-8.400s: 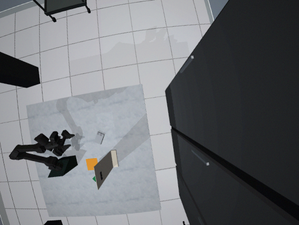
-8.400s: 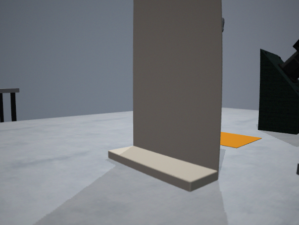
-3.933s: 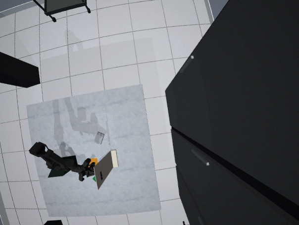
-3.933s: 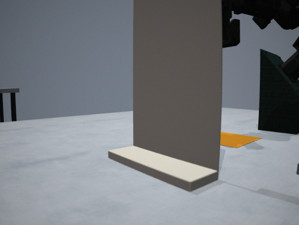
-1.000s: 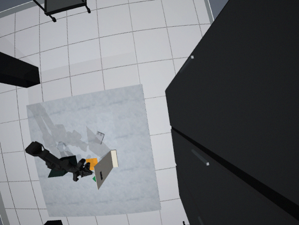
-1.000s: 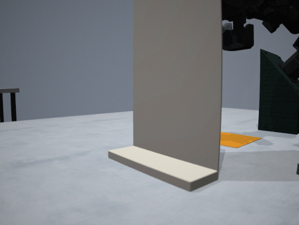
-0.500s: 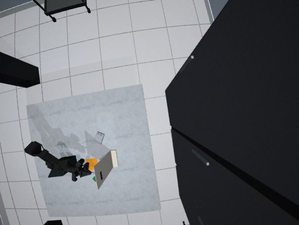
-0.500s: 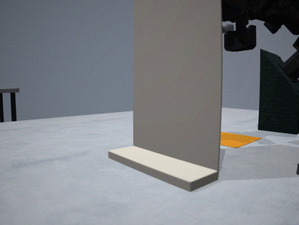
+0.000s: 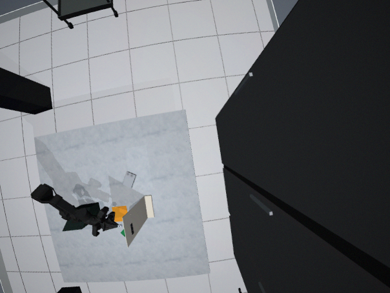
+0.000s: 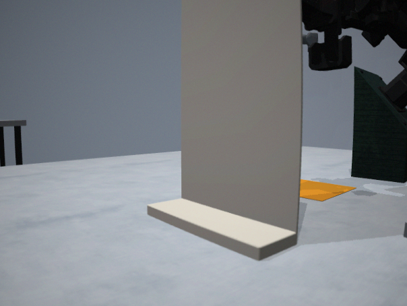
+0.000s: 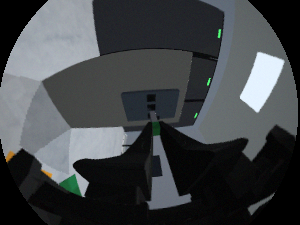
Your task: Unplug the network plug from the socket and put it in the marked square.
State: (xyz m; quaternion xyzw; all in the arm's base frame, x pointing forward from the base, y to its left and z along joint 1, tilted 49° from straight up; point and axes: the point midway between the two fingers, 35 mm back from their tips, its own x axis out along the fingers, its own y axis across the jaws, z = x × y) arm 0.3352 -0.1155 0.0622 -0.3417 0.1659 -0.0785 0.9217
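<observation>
My gripper tip is 14 cm past the orange square, 3 cm to the left of it and 27 cm above it. From my gripper tip the other things lie so: network plug 1 cm ahead; then grey panel 9 cm ahead, 2 cm to the right, 11 cm below; then small grey plate 22 cm to the left, 26 cm below.
</observation>
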